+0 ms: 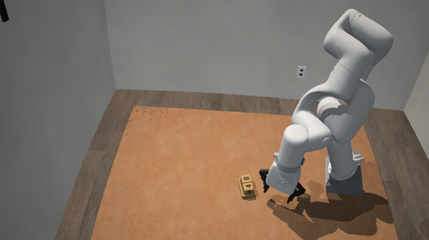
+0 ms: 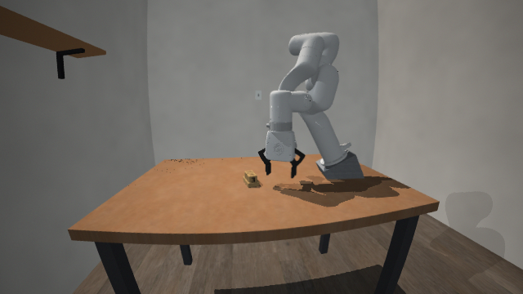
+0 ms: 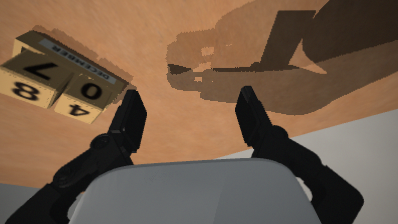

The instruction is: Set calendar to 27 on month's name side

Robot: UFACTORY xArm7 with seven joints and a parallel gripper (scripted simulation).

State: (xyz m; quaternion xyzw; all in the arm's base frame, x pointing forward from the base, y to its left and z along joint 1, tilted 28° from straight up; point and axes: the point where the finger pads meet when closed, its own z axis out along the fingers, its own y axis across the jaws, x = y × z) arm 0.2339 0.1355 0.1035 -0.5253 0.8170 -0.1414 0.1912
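My gripper is now 10 cm short of the wooden digit cube, 3 cm to the left of it and 3 cm above it. The rest, counted from my hand: wooden calendar tray: 11 cm ahead, 5 cm to the right, 5 cm below.
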